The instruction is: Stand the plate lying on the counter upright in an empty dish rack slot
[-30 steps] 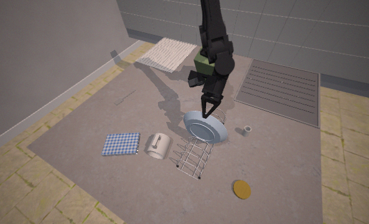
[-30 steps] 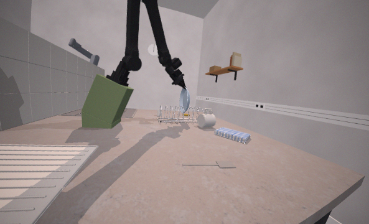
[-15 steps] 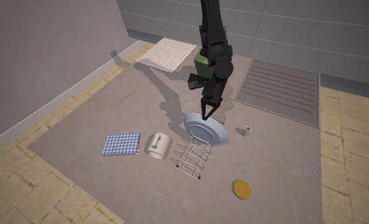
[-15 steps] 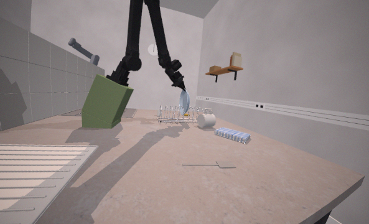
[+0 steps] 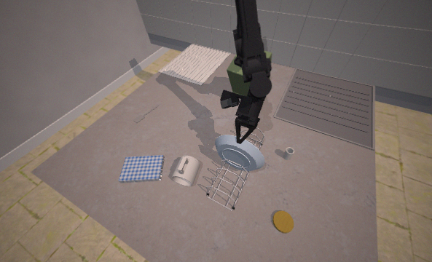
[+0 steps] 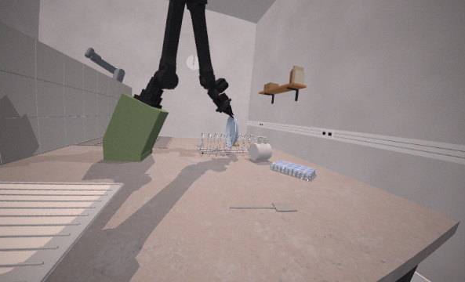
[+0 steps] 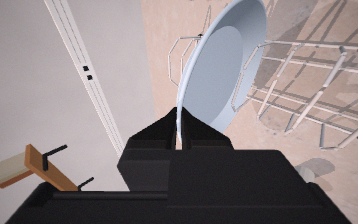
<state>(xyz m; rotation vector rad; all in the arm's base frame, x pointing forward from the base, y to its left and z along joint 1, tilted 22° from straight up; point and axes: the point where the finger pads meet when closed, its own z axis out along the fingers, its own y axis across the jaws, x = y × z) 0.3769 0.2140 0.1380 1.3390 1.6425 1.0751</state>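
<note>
My hand is 10 mm short of the pale blue plate and 90 mm above it. From my hand the other things lie so: grey drain mat (660 mm behind, 160 mm to the left, 220 mm below); then disc (60 mm ahead, 240 mm to the left, 210 mm below); then small white cup (190 mm behind, 140 mm to the left, 200 mm below).
</note>
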